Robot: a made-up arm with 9 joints. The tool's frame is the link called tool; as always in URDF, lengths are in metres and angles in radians.
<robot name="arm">
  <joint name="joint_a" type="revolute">
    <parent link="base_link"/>
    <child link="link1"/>
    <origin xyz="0 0 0.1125" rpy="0 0 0"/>
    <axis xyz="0 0 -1"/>
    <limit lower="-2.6" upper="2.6"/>
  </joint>
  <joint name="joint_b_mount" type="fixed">
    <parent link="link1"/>
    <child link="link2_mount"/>
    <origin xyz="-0.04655 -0.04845 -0.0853" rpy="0 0 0"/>
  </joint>
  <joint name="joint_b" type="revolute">
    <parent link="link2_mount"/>
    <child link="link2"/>
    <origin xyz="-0.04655 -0.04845 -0.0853" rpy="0 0 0"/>
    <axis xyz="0 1 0"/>
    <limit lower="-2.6" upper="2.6"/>
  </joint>
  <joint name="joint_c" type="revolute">
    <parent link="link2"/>
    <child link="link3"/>
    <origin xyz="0.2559 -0.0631 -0.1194" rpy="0 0 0"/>
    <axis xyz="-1 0 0"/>
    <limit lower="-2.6" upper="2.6"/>
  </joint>
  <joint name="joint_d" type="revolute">
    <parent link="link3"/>
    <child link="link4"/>
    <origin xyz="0.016 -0.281 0.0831" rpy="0 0 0"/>
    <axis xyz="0 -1 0"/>
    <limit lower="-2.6" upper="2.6"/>
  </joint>
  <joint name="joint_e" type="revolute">
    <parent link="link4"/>
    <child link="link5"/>
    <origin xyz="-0.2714 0.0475 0.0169" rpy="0 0 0"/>
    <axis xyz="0 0 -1"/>
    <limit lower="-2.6" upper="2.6"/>
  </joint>
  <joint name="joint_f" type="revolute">
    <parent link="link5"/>
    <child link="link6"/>
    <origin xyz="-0.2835 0.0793 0.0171" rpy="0 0 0"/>
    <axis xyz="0 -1 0"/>
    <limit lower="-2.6" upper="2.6"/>
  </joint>
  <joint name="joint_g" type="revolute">
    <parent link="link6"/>
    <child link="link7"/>
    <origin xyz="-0.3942 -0.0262 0.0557" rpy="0 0 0"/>
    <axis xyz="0 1 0"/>
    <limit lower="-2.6" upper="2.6"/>
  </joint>
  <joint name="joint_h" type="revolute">
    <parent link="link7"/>
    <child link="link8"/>
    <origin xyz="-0.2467 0.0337 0.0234" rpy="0 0 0"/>
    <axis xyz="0 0 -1"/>
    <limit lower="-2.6" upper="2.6"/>
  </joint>
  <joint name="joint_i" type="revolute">
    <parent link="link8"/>
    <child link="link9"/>
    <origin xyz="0.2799 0.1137 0.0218" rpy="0 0 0"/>
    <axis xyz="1 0 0"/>
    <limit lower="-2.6" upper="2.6"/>
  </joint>
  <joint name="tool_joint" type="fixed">
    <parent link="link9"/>
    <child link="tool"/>
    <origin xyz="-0.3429 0.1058 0.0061" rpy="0 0 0"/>
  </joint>
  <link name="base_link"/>
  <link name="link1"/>
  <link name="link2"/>
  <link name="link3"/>
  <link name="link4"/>
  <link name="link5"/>
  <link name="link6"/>
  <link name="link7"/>
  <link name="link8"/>
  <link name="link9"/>
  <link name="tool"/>
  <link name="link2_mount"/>
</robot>
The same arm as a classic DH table. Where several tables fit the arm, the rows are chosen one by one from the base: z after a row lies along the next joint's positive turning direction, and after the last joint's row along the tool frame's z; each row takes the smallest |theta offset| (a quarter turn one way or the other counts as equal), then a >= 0, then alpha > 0; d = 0 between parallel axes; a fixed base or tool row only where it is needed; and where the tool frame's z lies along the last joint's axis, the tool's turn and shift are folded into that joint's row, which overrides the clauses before.
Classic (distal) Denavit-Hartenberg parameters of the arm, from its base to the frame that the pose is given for. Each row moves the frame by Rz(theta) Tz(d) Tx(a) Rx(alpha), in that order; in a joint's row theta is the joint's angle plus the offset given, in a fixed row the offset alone. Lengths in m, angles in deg.
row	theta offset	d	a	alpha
base (fixed)	0	0	0	180
joint_a	0	0.0581	-0.0931	90
joint_b	90	-0.16	0.1194	-90
joint_c	0	-0.2719	-0.0831	-90
joint_d	-90	0.2335	0.2714	-90
joint_e	0	-0.034	0.2835	90
joint_f	-8.04	0	0.3981	180
joint_g	-8.04	0.0868	0.2467	90
joint_h	90	-0.0452	0.1137	-90
joint_i	0	-0.063	0.1058	-90
tool (fixed)	-90	0.0061	0	0
Joint limits (deg, base to tool): -148.97..148.97 -148.97..148.97 -148.97..148.97 -148.97..148.97 -148.97..148.97 -148.97..148.97 -148.97..148.97 -148.97..148.97 -148.97..148.97

